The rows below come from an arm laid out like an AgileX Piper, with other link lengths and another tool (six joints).
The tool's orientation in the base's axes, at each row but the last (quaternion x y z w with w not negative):
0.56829, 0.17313, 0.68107, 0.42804
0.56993, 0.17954, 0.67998, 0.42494
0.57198, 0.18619, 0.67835, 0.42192
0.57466, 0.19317, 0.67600, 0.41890
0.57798, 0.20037, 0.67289, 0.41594
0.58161, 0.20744, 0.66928, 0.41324
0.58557, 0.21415, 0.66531, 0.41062
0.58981, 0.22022, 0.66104, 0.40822
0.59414, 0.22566, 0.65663, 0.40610
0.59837, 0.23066, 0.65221, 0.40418
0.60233, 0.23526, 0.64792, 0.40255
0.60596, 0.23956, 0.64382, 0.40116
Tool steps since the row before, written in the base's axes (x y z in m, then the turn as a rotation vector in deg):
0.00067, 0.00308, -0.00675, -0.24, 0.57, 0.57
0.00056, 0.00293, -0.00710, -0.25, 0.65, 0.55
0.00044, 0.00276, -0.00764, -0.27, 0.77, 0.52
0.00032, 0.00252, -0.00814, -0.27, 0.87, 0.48
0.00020, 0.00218, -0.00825, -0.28, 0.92, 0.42
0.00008, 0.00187, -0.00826, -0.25, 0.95, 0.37
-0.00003, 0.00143, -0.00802, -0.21, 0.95, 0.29
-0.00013, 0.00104, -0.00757, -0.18, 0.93, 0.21
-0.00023, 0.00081, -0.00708, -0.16, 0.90, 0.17
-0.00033, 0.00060, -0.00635, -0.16, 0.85, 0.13
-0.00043, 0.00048, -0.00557, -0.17, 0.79, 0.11
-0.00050, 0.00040, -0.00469, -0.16, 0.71, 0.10
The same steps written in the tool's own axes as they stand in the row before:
-0.00181, -0.00690, -0.00214, 0.80, 0.18, -0.20
-0.00212, -0.00706, -0.00221, 0.85, 0.12, -0.23
-0.00256, -0.00736, -0.00234, 0.92, 0.04, -0.29
-0.00302, -0.00760, -0.00241, 0.98, -0.05, -0.32
-0.00331, -0.00751, -0.00235, 0.98, -0.12, -0.35
-0.00353, -0.00736, -0.00226, 0.97, -0.19, -0.34
-0.00370, -0.00695, -0.00209, 0.93, -0.26, -0.32
-0.00371, -0.00641, -0.00189, 0.86, -0.32, -0.31
-0.00359, -0.00591, -0.00173, 0.82, -0.34, -0.29
-0.00330, -0.00524, -0.00156, 0.75, -0.34, -0.29
-0.00293, -0.00457, -0.00142, 0.69, -0.32, -0.29
-0.00246, -0.00384, -0.00126, 0.62, -0.28, -0.27

